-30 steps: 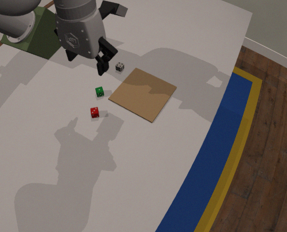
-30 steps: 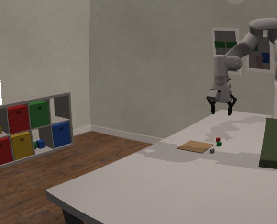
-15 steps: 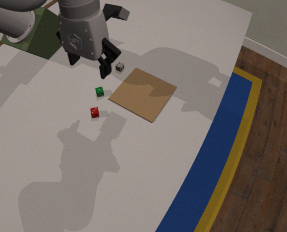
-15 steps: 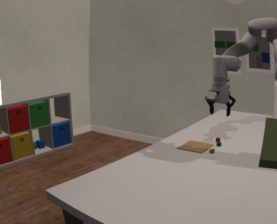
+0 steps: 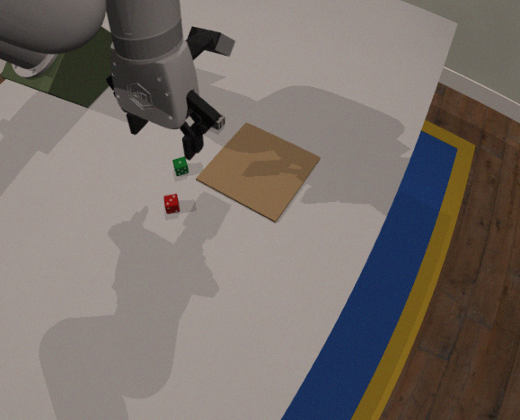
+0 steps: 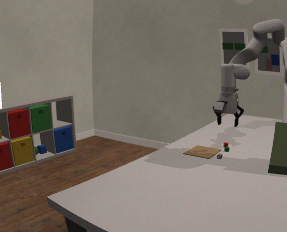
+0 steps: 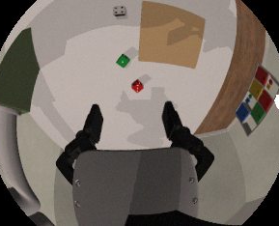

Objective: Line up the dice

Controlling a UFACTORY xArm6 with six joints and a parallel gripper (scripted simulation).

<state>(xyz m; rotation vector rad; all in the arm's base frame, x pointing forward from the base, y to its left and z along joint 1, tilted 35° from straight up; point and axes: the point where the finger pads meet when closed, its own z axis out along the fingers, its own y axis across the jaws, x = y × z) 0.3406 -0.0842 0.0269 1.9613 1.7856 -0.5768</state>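
The green die is 120 mm below my hand, 40 mm to the left of it and 10 mm behind it. From my hand the other things lie so: red die: 120 mm below, 30 mm to the right, 10 mm ahead; then tan mat: 130 mm below, 100 mm ahead, 90 mm to the left; then white die: 150 mm to the left, 120 mm below, 10 mm behind.
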